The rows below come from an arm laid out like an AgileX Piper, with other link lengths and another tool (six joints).
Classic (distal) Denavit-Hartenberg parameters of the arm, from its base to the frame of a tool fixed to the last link. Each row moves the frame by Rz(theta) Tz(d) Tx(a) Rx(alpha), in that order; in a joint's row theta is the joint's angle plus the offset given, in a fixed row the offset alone. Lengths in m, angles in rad.
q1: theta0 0; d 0.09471; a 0; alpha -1.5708
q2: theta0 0.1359; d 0; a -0.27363; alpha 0
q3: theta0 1.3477; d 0; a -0.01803; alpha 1.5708
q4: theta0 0; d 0.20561; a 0; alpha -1.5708
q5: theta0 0; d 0; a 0; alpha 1.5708
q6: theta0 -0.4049; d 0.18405; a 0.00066; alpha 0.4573
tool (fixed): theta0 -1.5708; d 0.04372; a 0; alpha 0
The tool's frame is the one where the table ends.
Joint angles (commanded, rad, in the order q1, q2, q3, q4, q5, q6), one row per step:
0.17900, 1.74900, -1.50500, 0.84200, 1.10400, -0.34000
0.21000, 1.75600, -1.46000, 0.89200, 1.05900, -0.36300
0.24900, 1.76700, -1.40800, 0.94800, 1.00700, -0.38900
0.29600, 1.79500, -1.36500, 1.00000, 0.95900, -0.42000
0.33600, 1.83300, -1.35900, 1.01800, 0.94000, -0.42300
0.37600, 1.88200, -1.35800, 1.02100, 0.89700, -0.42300
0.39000, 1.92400, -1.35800, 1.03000, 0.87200, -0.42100
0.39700, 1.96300, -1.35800, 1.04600, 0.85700, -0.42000
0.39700, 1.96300, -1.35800, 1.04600, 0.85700, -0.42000
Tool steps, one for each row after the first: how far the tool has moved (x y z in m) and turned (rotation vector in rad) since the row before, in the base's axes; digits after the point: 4 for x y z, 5 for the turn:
-0.0036, 0.0142, -0.0072, 0.03259, 0.01395, 0.00306
-0.0052, 0.0160, -0.0103, 0.03078, 0.02127, 0.00180
-0.0061, 0.0178, -0.0155, 0.01849, 0.02871, 0.01245
-0.0051, 0.0145, -0.0142, -0.00047, 0.03332, 0.02039
0.0000, 0.0117, -0.0195, -0.02074, 0.02160, 0.00523
0.0023, 0.0045, -0.0162, -0.01189, 0.02793, -0.01043
0.0016, 0.0033, -0.0144, -0.00465, 0.03275, -0.01265
0.0000, 0.0000, 0.0000, 0.00000, 0.00000, 0.00000

